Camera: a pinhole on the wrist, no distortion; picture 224 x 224 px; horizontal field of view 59.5 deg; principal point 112.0 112.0 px. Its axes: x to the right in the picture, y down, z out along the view. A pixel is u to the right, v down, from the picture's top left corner.
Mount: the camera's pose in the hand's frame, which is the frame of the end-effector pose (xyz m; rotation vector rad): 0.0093 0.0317 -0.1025 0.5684 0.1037 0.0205
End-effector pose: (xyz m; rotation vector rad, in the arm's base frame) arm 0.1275 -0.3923 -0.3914 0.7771 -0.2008 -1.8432
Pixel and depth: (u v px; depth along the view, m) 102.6 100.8 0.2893
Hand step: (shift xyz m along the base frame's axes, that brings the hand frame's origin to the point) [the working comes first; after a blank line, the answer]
In the camera's frame: -0.0139 -0.0165 0.2893

-0.1911 0.0054 0.0254
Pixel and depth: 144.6 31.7 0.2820
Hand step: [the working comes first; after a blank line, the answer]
In the camera's frame: 0.0469 -0.1156 0.2820

-0.2242 -0.0009 -0.0861
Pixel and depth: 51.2 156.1 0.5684
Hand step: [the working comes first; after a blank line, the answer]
In the camera's frame: -0.1764 0.1279 0.5684

-0.3853 0.0646 0.3150
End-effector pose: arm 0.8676 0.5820 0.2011 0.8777 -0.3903 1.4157
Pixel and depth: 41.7 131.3 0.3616
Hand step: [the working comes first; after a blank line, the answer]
In the camera's frame: -0.1297 0.0356 0.3616

0.1785 -0.2125 0.0497
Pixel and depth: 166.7 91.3 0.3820
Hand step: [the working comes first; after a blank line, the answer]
In the camera's frame: 0.1066 -0.0404 0.3820

0.2652 -0.0122 0.1697
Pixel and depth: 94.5 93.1 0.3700
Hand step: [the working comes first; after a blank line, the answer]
In the camera's frame: -0.0330 -0.0357 0.3700

0.2406 -0.1125 0.0747
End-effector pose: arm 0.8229 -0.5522 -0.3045 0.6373 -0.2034 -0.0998
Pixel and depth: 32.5 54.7 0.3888
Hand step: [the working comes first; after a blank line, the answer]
In the camera's frame: -0.1577 -0.1137 0.3888

-0.1527 -0.3097 -0.0465
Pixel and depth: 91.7 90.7 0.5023
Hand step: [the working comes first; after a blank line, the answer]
In the camera's frame: -0.0520 -0.0546 0.5023

-0.0640 -0.4006 0.0603
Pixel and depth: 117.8 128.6 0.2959
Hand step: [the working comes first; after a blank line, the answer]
In the camera's frame: 0.0088 0.0251 0.2959

0.0100 -0.1836 0.0685
